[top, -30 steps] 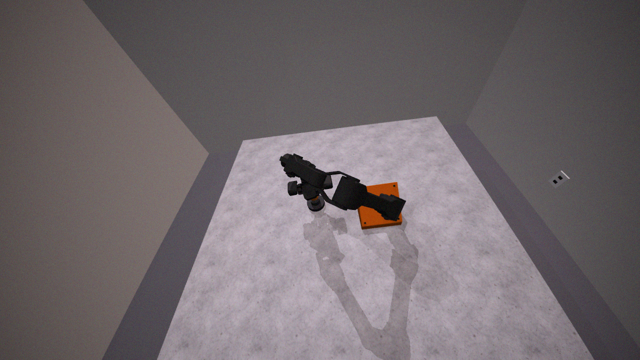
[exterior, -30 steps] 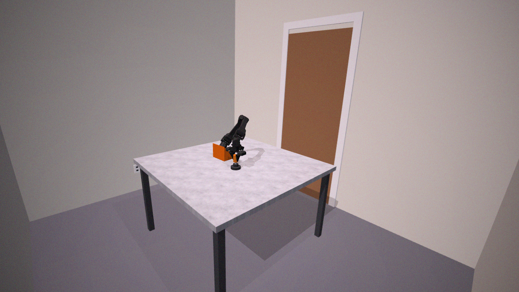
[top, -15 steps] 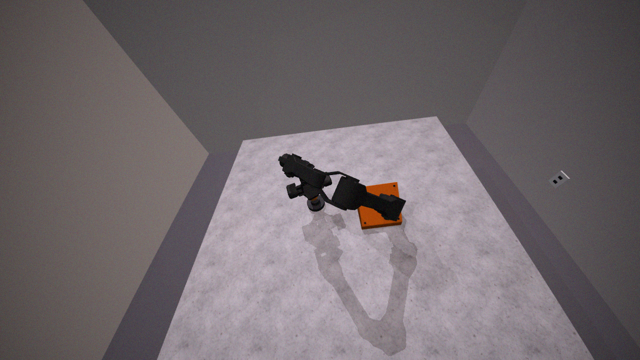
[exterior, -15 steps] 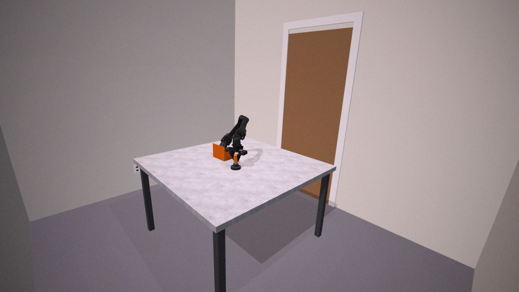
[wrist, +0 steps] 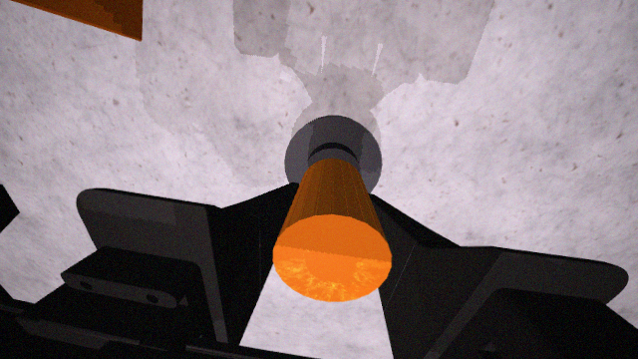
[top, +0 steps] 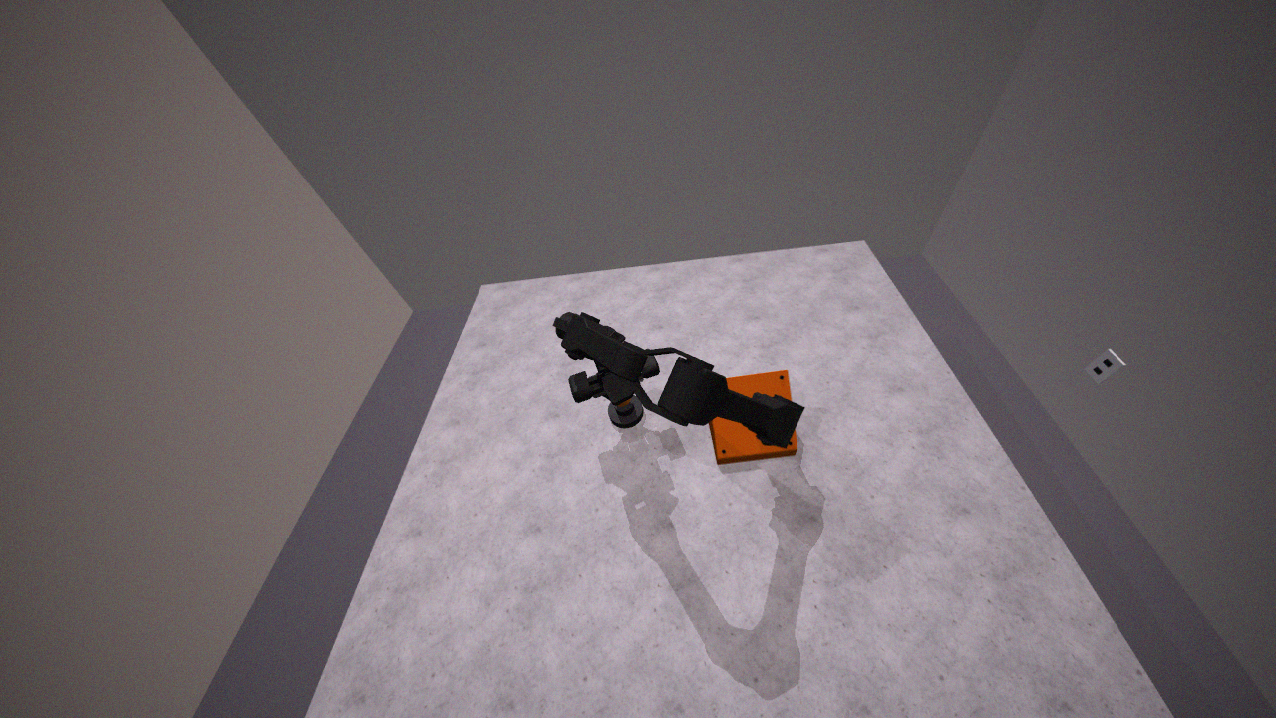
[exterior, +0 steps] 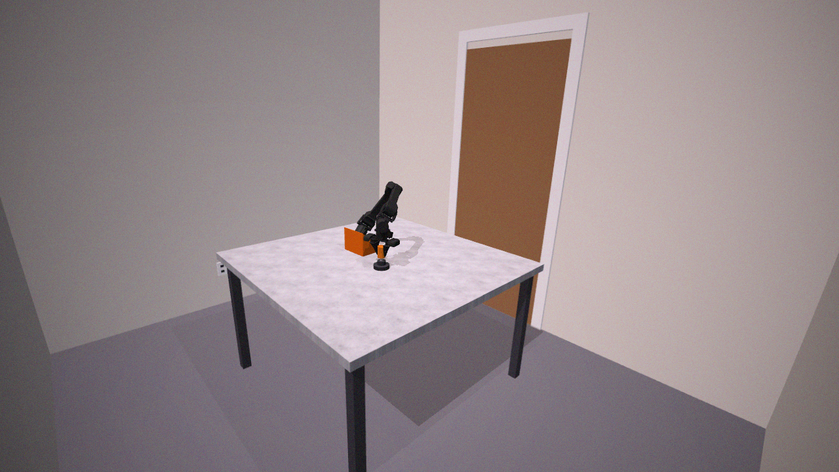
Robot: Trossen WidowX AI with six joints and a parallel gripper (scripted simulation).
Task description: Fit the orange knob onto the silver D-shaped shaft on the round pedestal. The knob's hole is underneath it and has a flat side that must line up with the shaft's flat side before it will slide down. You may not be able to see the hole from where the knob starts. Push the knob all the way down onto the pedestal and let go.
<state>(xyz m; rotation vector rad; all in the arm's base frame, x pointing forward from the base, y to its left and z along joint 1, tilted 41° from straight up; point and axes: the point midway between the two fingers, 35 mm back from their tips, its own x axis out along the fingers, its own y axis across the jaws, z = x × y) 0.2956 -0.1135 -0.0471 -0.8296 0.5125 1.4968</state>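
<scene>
Now: the orange knob 4 cm above my gripper tip. From my gripper tip the other things lie so: round pedestal (4 cm below).
</scene>
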